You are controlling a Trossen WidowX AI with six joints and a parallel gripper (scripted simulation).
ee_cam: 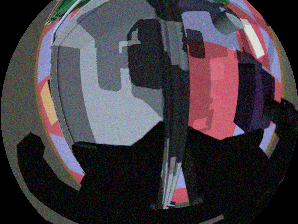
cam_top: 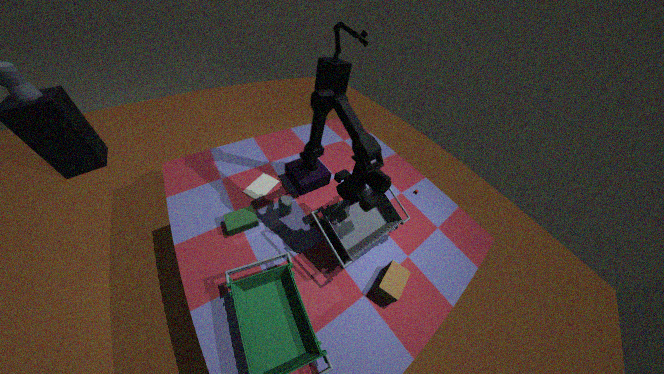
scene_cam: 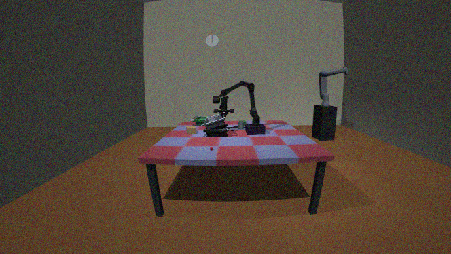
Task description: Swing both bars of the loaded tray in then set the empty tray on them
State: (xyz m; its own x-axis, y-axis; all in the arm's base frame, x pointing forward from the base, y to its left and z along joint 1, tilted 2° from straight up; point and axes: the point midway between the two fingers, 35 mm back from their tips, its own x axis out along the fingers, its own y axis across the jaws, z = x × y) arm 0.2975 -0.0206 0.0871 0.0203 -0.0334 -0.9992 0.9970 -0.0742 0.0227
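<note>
The grey tray lies 8 cm ahead of my gripper tip, 1 cm to the right of it and 1 cm above it. Also, from my gripper tip: grey cup (18 cm behind, 18 cm to the right, 9 cm below); then tan box (32 cm ahead, 5 cm to the right, 9 cm below); then white card (36 cm behind, 21 cm to the right, 12 cm below).
</note>
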